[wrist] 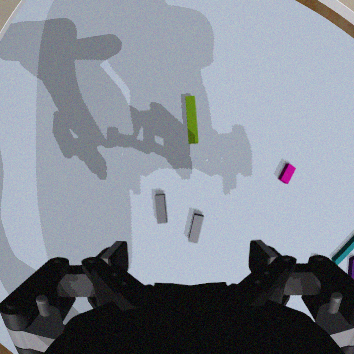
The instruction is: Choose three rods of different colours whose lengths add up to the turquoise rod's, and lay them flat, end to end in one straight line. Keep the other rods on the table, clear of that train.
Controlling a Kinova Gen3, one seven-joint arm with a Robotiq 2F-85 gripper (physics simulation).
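Frame: origin at the arm's base, x ahead, y left, z up, level; metres.
Where they show: gripper, fingertip midpoint: point(188, 255).
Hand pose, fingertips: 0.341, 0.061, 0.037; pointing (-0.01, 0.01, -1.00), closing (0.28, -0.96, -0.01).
Things, the pixels of their top centre, and the offset from my fingertips, as dx, dy, dz. "pt": a spot on its surface instead. Level surfaces: height alone.
- lime green rod, middle of its top: point(191, 118) +0.107, +0.027, -0.084
- short magenta rod, middle of its top: point(288, 173) +0.082, -0.090, -0.084
- turquoise rod, surface spot: point(344, 250) pt +0.012, -0.214, -0.084
- purple rod, surface spot: point(352, 267) pt -0.009, -0.245, -0.084
- pale round table, its level: dz -0.094
A lime green rod point(192, 120) lies flat, upper middle, pointing up and down the view. A short magenta rod point(287, 173) lies at the right, slightly slanted. Two grey rods lie near the middle: one grey rod point(161, 208) on the left, another grey rod point(196, 228) on the right, apart from each other. Part of the turquoise rod point(344, 250) shows at the right edge, with a bit of a purple rod point(352, 267) below it. My gripper point(188, 255) is open, with nothing between its fingers; the grey rods appear just beyond the fingertips in the view. No orange rod can be made out.
The rods lie on a pale round table point(280, 90), whose edge curves past the upper right corner. A wooden floor point(320, 10) shows beyond it. Shadows of the arm and gripper fall over the left and middle of the table, partly across the green rod.
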